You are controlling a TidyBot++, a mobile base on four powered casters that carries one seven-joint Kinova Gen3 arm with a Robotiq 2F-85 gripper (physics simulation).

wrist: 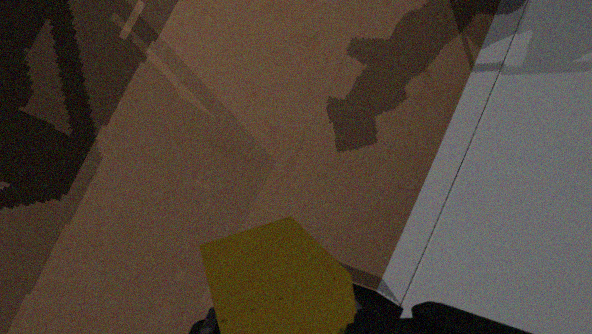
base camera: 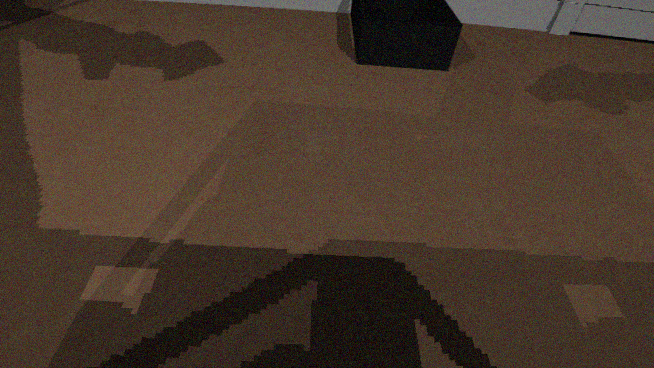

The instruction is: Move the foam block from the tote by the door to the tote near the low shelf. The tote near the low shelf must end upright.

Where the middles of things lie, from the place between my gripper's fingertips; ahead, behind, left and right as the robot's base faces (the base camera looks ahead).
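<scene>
There is the yellow foam block [wrist: 277, 270], and my hand is 10 mm below it and 10 mm to the left of it.
</scene>
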